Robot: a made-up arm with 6 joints.
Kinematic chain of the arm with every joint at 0, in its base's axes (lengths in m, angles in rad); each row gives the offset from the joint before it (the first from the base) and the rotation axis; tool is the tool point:
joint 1: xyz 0 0 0.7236 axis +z
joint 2: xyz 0.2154 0 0 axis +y
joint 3: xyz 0 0 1.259 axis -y
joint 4: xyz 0 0 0.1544 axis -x
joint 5: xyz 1.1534 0 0 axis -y
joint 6: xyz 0.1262 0 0 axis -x
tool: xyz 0 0 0
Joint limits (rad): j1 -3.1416..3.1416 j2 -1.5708..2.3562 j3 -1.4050..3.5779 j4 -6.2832..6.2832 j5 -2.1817..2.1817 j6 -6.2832..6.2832
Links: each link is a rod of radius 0.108 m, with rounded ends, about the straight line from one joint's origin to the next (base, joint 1, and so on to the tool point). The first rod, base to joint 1, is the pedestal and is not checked.
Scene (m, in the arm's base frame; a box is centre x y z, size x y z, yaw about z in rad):
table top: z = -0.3
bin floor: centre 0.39 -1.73 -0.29 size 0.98 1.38 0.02 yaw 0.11
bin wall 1: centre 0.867 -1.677 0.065 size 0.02 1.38 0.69 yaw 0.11
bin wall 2: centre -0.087 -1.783 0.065 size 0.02 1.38 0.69 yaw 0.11
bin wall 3: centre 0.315 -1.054 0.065 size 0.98 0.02 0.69 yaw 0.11
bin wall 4: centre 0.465 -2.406 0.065 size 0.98 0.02 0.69 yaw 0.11
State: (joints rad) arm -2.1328 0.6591 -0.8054 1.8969 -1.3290 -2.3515
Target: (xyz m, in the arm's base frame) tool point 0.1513 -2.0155 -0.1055
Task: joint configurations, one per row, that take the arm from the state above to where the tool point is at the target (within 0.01 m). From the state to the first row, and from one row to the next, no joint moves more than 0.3 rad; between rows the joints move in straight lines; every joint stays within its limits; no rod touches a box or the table.
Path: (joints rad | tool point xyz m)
1: -1.9025 0.6976 -0.5699 1.9269 -1.2995 -2.3515 | -0.6179 -1.4440 0.6142
2: -1.6721 0.7361 -0.3344 1.9568 -1.2700 -2.3515 | -0.2939 -1.7866 0.7076
3: -1.4418 0.7746 -0.0989 1.9868 -1.2406 -2.3515 | 0.1513 -2.0155 0.8380
4: -1.4429 1.0729 0.0092 2.0016 -1.2065 -2.3515 | 0.1592 -2.0782 0.3762
5: -1.4439 1.3712 0.1173 2.0164 -1.1725 -2.3515 | 0.1513 -2.0155 -0.1055

